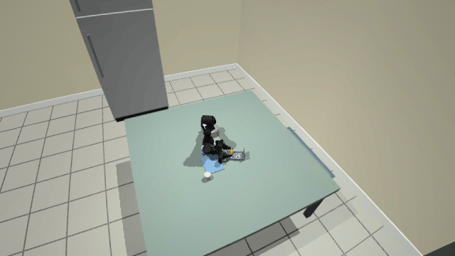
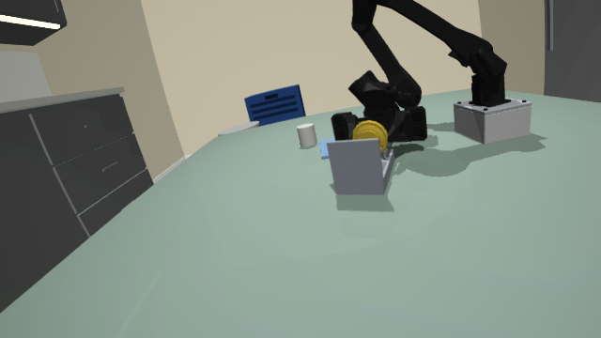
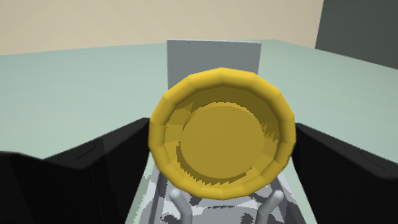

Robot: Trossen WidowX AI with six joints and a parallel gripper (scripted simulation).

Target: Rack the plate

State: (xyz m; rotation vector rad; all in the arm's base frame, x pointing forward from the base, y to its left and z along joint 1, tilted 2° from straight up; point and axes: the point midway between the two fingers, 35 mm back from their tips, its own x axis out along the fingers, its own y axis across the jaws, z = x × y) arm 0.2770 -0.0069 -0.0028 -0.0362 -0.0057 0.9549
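My gripper tip is 30 mm above the grey dish rack, 20 mm to the right of it and 20 mm short of it. From my gripper tip the other things lie so: small blue utensil 150 mm to the right, 120 mm behind, 50 mm below; white cup 250 mm to the right, 80 mm ahead, 30 mm below; yellow plate 10 mm to the right.
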